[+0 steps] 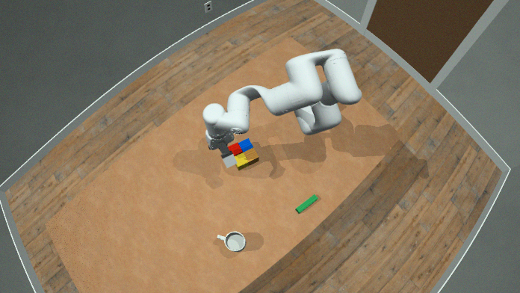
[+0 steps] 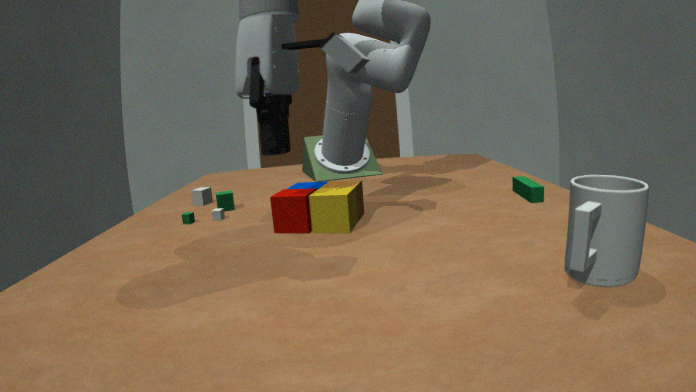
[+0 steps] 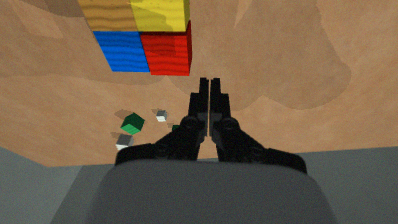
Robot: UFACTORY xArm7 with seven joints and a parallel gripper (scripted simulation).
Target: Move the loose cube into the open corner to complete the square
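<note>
Now: the red cube 10 cm below my hand, 5 cm behind it and 2 cm to the left of it. Round my hand: yellow cube: 10 cm below, 7 cm to the left, 3 cm behind; orange cube: 10 cm below, 8 cm to the left, 7 cm behind; blue cube: 10 cm below, 9 cm behind, 4 cm to the left.
</note>
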